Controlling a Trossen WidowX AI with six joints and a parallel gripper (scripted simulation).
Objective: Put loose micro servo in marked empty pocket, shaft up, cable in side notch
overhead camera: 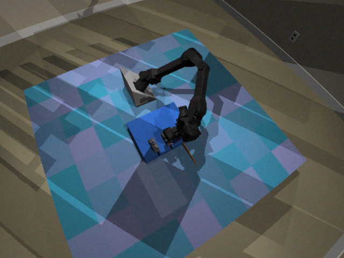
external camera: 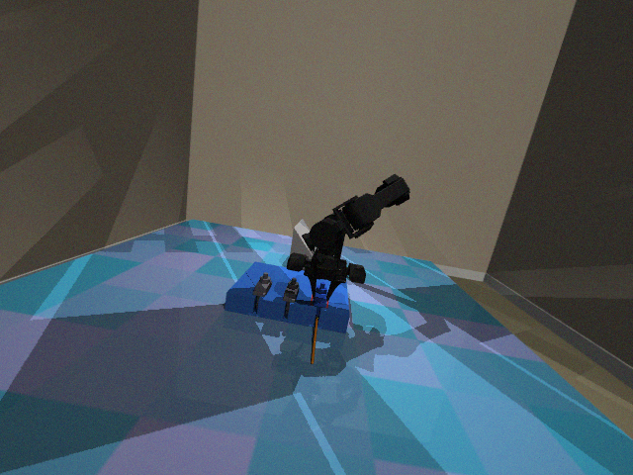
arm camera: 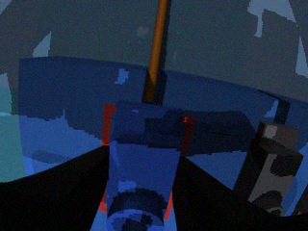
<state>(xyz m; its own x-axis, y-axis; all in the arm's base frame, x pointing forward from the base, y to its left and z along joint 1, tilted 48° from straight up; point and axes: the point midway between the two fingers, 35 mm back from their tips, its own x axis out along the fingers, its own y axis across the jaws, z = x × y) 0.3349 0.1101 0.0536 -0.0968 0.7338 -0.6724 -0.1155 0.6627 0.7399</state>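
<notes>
Now: gripper tip 110 mm past the blue deck, 90 mm to the left of it and 30 mm above it.
</notes>
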